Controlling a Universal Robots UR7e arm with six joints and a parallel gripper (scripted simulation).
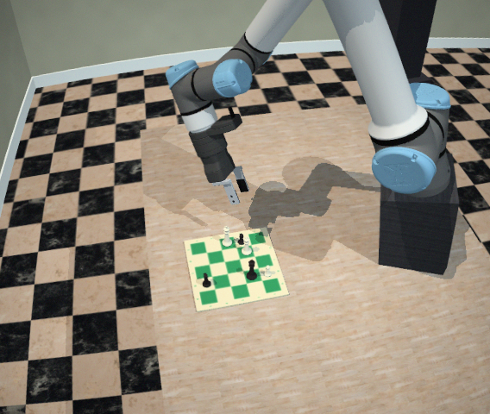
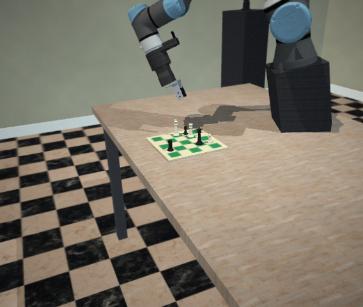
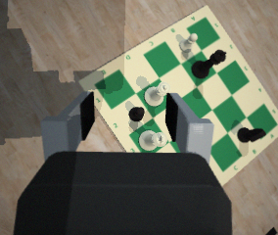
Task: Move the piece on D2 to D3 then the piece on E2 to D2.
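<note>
Right now my hand is 10 mm short of the black pawn, 40 mm to the right of it and 130 mm above it. From my hand the other things lie so: tall white piece: 40 mm ahead, 20 mm to the left, 110 mm below; green-and-cream board: 50 mm ahead, 100 mm to the left, 150 mm below; small white piece: 10 mm behind, 150 mm to the left, 130 mm below.
</note>
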